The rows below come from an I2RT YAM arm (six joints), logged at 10 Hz.
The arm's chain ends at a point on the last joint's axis. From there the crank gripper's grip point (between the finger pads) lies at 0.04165 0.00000 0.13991 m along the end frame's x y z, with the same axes.
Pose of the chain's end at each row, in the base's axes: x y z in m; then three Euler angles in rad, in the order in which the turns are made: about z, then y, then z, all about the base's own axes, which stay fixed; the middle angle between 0 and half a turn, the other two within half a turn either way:
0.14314, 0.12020, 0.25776, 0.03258, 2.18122, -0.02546
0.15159, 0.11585, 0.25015, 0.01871, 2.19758, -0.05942
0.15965, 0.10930, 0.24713, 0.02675, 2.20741, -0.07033
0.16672, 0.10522, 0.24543, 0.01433, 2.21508, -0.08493
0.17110, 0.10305, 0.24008, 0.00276, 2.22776, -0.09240
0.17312, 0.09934, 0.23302, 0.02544, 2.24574, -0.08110
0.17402, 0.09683, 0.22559, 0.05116, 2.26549, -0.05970
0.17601, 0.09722, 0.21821, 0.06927, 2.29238, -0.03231
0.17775, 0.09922, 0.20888, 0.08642, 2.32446, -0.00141
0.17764, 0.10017, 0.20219, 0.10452, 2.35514, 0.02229
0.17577, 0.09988, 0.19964, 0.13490, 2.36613, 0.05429
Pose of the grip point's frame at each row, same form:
0.23393, 0.11925, 0.14345, 0.03258, 2.18122, -0.02546
0.24037, 0.11135, 0.13436, 0.01871, 2.19758, -0.05942
0.24726, 0.10424, 0.13048, 0.02675, 2.20741, -0.07033
0.25331, 0.09845, 0.12810, 0.01433, 2.21508, -0.08493
0.25610, 0.09529, 0.12165, 0.00276, 2.22776, -0.09240
0.25615, 0.09365, 0.11309, 0.02544, 2.24574, -0.08110
0.25486, 0.09413, 0.10407, 0.05116, 2.26549, -0.05970
0.25365, 0.09759, 0.09459, 0.06927, 2.29238, -0.03231
0.25138, 0.10271, 0.08288, 0.08642, 2.32446, -0.00141
0.24730, 0.10607, 0.07404, 0.10452, 2.35514, 0.02229
0.24384, 0.10919, 0.07084, 0.13490, 2.36613, 0.05429

